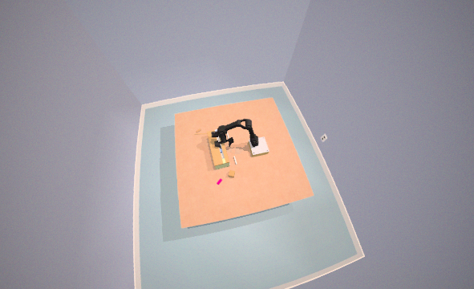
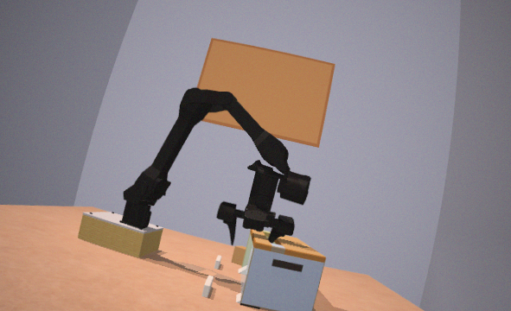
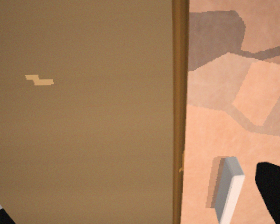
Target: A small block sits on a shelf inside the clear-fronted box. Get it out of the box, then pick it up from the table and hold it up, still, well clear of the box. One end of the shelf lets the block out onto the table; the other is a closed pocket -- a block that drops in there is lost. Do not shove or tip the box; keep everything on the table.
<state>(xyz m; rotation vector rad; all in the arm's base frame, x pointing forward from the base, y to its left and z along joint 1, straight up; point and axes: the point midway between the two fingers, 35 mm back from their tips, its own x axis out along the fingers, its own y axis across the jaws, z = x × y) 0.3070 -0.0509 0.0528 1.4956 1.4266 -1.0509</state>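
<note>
Right now the blue block is 60 mm ahead of my gripper tip and 20 mm to the left of it. Also, from my gripper tip: tan cube 10 mm ahead, 260 mm to the left, 60 mm below.
</note>
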